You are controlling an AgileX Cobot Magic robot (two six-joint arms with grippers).
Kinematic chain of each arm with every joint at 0, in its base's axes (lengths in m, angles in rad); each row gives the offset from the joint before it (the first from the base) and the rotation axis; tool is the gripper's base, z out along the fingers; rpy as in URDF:
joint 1: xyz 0 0 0.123 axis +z
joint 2: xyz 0 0 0 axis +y
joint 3: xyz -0.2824 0 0.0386 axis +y
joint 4: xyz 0.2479 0 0.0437 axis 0.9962 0 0.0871
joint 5: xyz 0 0 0 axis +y
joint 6: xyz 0.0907 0 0.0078 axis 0.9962 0 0.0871
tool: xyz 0 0 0 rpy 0 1.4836 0
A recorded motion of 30 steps. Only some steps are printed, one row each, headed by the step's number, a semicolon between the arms.
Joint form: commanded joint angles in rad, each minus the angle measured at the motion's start. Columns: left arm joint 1, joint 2, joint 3, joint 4, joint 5, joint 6; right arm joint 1, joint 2, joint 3, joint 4, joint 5, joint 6.
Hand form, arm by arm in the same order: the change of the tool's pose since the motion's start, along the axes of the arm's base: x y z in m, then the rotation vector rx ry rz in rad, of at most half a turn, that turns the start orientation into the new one. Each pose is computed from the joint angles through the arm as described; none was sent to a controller.
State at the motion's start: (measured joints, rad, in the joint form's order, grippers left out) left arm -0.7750 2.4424 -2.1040 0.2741 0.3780 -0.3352; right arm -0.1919 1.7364 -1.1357 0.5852 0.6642 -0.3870
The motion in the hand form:
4: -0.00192 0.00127 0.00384 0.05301 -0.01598 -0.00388; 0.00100 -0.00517 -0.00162 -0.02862 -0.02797 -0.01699
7: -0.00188 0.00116 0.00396 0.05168 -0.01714 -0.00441; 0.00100 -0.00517 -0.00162 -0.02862 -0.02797 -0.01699
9: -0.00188 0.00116 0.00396 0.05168 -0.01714 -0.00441; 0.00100 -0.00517 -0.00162 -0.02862 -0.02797 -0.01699
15: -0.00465 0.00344 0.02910 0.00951 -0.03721 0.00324; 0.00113 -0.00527 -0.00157 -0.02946 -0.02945 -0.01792
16: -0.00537 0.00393 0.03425 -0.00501 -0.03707 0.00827; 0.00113 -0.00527 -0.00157 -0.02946 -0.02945 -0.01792
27: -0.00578 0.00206 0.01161 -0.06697 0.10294 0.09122; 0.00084 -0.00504 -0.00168 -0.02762 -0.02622 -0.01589
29: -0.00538 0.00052 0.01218 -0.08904 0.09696 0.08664; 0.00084 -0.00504 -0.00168 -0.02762 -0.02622 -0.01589
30: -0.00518 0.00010 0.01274 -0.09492 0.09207 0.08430; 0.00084 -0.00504 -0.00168 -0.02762 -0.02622 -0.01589
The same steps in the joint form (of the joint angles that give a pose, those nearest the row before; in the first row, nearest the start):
4: -0.0057 -0.0092 -0.0029 0.0514 0.0402 -0.0046; -0.0079 0.0001 0.0099 -0.0049 -0.0464 -0.0128
7: -0.0057 -0.0091 -0.0030 0.0514 0.0384 -0.0046; -0.0079 0.0001 0.0099 -0.0049 -0.0464 -0.0128
9: -0.0057 -0.0091 -0.0030 0.0514 0.0384 -0.0046; -0.0079 0.0001 0.0099 -0.0049 -0.0464 -0.0128
15: -0.0057 -0.0546 -0.0030 0.0403 0.0407 -0.0111; -0.0079 0.0001 0.0099 -0.0048 -0.0484 -0.0128
16: -0.0056 -0.0640 -0.0029 0.0356 0.0407 -0.0181; -0.0079 0.0001 0.0099 -0.0048 -0.0484 -0.0128
27: -0.0057 -0.0286 -0.0029 -0.0276 0.0729 -0.1219; -0.0079 0.0001 0.0099 -0.0049 -0.0441 -0.0128
29: -0.0057 -0.0269 -0.0029 -0.0373 0.0501 -0.1219; -0.0079 0.0001 0.0099 -0.0049 -0.0441 -0.0128
30: -0.0057 -0.0269 -0.0030 -0.0373 0.0421 -0.1219; -0.0079 0.0001 0.0099 -0.0049 -0.0441 -0.0128

